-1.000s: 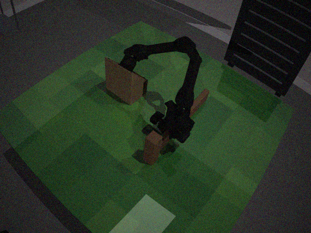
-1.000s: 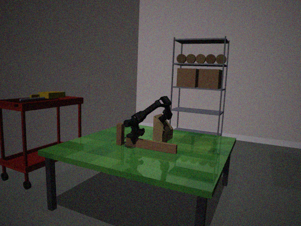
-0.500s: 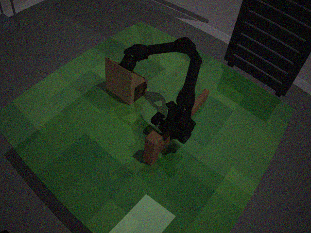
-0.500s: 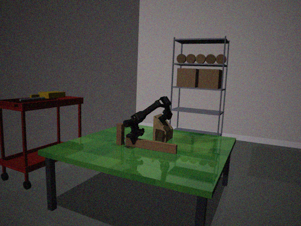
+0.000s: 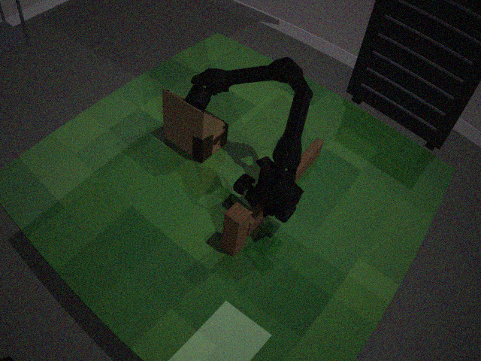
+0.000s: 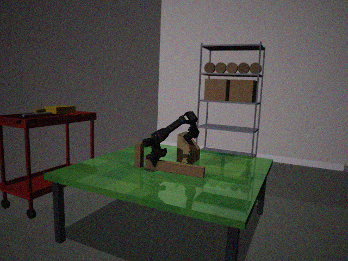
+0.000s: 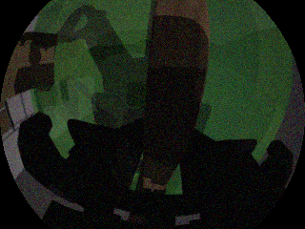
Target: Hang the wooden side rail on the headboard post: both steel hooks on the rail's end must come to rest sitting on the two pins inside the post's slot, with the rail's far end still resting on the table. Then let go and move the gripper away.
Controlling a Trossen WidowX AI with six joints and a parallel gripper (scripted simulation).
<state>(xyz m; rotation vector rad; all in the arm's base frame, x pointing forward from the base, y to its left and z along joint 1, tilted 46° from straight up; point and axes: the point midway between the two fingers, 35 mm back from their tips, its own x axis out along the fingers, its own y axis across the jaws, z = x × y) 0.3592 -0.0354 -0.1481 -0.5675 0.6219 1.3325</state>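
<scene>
The headboard post is 130 mm to the right of my gripper tip, 70 mm above it and 10 mm behind it.
</scene>
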